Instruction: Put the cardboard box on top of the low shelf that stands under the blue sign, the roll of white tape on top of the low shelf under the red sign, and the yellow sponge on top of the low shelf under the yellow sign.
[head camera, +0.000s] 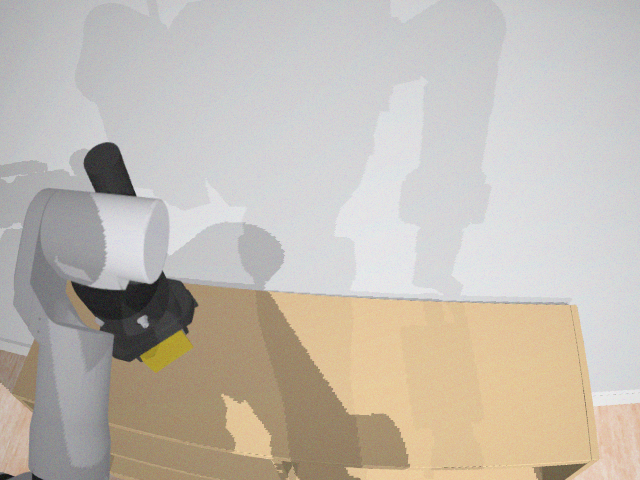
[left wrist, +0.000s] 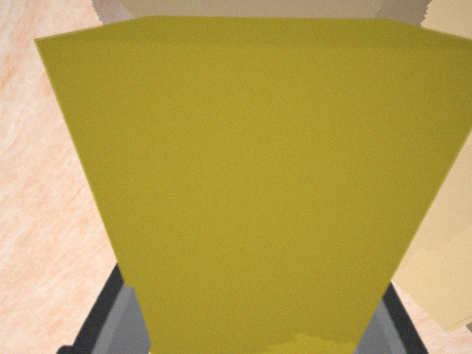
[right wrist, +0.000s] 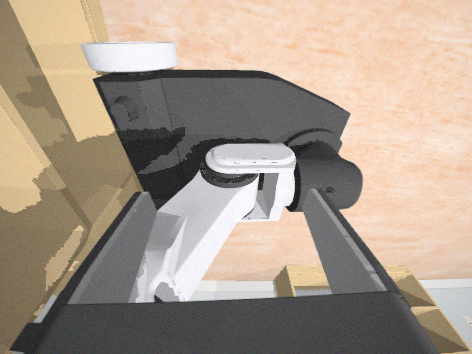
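The yellow sponge is held in my left gripper, which is shut on it. In the head camera the sponge overlaps the left part of a light wooden low shelf's top; its height above the top is hard to tell. The shelf also shows at the right edge of the left wrist view. My right gripper is open and empty, pointing down past the robot's own body. The cardboard box, the white tape and the coloured signs do not show.
A pale wall with the robot's shadow stands behind the shelf. The right wrist view shows the robot's dark base, wooden furniture close at the left, and another wooden unit against the wall at the bottom right.
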